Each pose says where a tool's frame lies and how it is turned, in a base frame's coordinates. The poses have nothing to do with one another.
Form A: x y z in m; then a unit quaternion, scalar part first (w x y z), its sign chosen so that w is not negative.
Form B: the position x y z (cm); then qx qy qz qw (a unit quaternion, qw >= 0). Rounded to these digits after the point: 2 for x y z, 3 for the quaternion.
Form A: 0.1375 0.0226 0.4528 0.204 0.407 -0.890 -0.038
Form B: 13.75 2.26 45.28 0.407 -0.890 -0.038 0.204
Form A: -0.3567 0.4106 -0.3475 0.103 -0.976 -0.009 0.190
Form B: -35.67 41.06 -34.75 -0.976 -0.009 0.190 0.103
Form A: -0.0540 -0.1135 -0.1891 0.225 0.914 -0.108 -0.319
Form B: -5.40 -11.35 -18.91 0.914 -0.108 -0.319 0.225
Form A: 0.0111 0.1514 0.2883 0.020 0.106 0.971 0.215
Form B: 1.11 15.14 28.83 0.106 0.971 0.215 0.020
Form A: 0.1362 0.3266 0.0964 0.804 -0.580 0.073 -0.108
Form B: 13.62 32.66 9.64 -0.580 0.073 -0.108 0.804
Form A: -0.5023 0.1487 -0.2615 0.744 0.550 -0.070 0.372
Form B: -50.23 14.87 -26.15 0.550 -0.070 0.372 0.744
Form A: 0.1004 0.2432 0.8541 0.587 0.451 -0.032 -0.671
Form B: 10.04 24.32 85.41 0.451 -0.032 -0.671 0.587
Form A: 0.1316 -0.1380 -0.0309 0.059 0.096 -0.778 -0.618
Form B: 13.16 -13.80 -3.09 0.096 -0.778 -0.618 0.059
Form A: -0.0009 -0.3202 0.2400 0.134 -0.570 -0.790 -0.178
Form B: -0.09 -32.02 24.00 -0.570 -0.790 -0.178 0.134
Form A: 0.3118 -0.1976 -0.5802 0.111 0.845 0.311 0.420
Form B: 31.18 -19.76 -58.02 0.845 0.311 0.420 0.111
